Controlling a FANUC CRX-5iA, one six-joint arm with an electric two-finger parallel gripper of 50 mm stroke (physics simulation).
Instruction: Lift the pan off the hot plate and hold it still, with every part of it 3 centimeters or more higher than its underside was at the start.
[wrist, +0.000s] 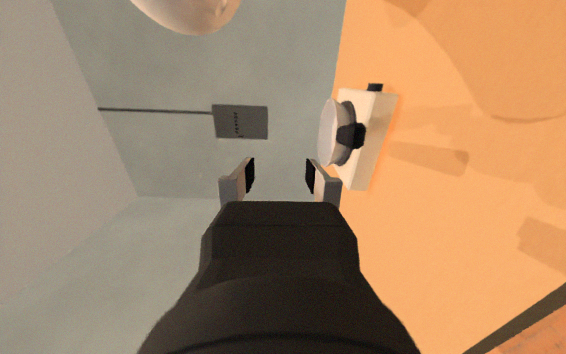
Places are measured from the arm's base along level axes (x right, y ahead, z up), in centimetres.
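Pixels of known places: gripper, fingertip midpoint: (280, 169).
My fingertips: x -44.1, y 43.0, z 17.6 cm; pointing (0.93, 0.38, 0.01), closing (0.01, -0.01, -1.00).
Note:
Behind a point stands the place of what it marks.
The pan (328, 132) @(x -3.5, y 57.8, z 1.4 cm) sits on the hot plate (382, 135) @(x -22.0, y 49.5, z -5.3 cm), right of centre in the wrist view. Its pale body is seen steeply from the side, and its short-looking black handle (358, 135) @(x -37.0, y 42.6, z 7.5 cm) points roughly towards the camera. The hot plate is a cream block with a black knob (375, 87) @(x -15.9, y 41.1, z -3.0 cm) at its upper end. A dark disc shows between the pan and the block. My gripper (280, 169) @(x -44.1, y 43.0, z 17.6 cm) is open and empty, to the left of and below the pan in the picture, apart from both pan and handle.
The orange table top (440, 220) @(x -41.8, y 53.6, z -7.0 cm) fills the right side, its edge running down behind the hot plate. A grey box (240, 122) with a thin dark line stands left of centre beyond the table. A pale rounded object (195, 17) shows at the top, a dark strip (522, 316) @(x -53.3, y 54.0, z -7.7 cm) at the lower right.

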